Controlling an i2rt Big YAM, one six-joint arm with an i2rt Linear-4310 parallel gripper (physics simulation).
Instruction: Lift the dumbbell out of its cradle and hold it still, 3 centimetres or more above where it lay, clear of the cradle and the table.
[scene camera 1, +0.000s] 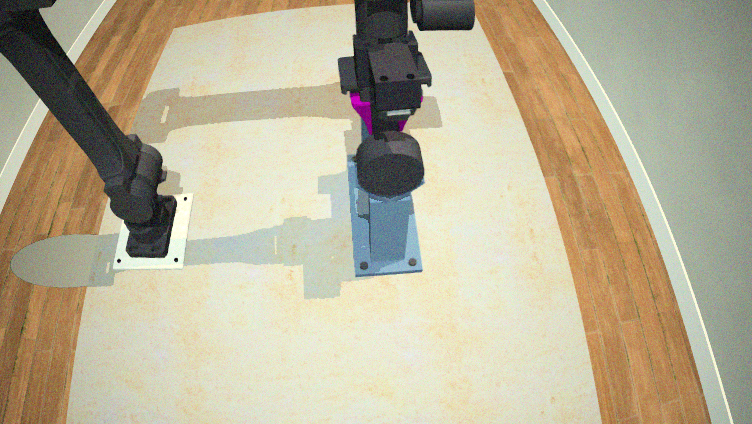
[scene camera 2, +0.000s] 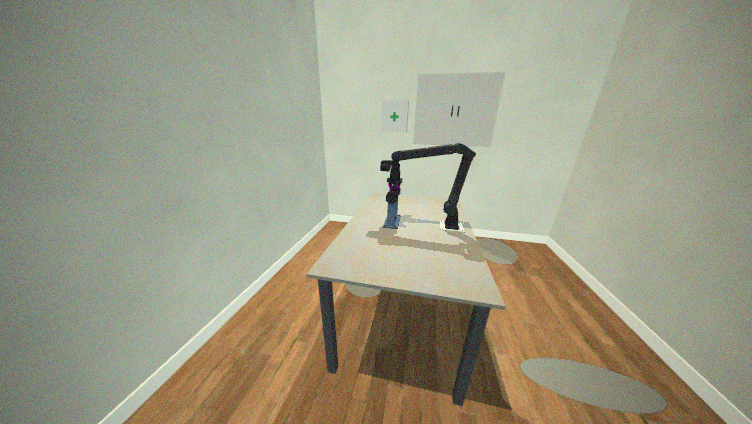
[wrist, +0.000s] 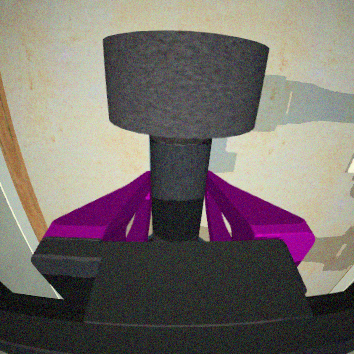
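Where they show: gripper, fingertip midpoint: (scene camera 1: 385, 130) (wrist: 177, 178); arm's base, link origin: (scene camera 1: 152, 228) (scene camera 2: 451, 225).
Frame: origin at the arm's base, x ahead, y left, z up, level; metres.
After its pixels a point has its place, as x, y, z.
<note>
The dark grey dumbbell (scene camera 1: 390, 165) @(0.411, -0.069, 0.222) (scene camera 2: 391, 197) @(0.404, 0.129, 0.206) (wrist: 185, 85) @(0.412, -0.052, 0.242) lies level, high above the table, at the top of the blue cradle (scene camera 1: 388, 229) @(0.412, -0.066, 0.086) (scene camera 2: 391, 214) @(0.400, 0.126, 0.087). Its near round head hangs over the cradle's front part in scene camera 1. My gripper (scene camera 1: 388, 126) @(0.409, 0.008, 0.200) (scene camera 2: 393, 188) @(0.409, 0.008, 0.200) (wrist: 177, 178) @(0.409, 0.008, 0.200) points down from above and is shut on the dumbbell's handle, with one magenta finger against each side. The far head is mostly hidden behind the gripper body. No gap between dumbbell and cradle can be made out.
The arm's white base plate (scene camera 1: 182, 218) @(0.060, 0.020, 0.000) is bolted to the pale table (scene camera 1: 473, 342) @(0.531, -0.206, -0.008) (scene camera 2: 400, 273) @(0.263, 0.601, -0.007), to the left of the cradle in scene camera 1. The cradle's foot plate has bolts at its corners. Shadows of the arm fall across the table.
</note>
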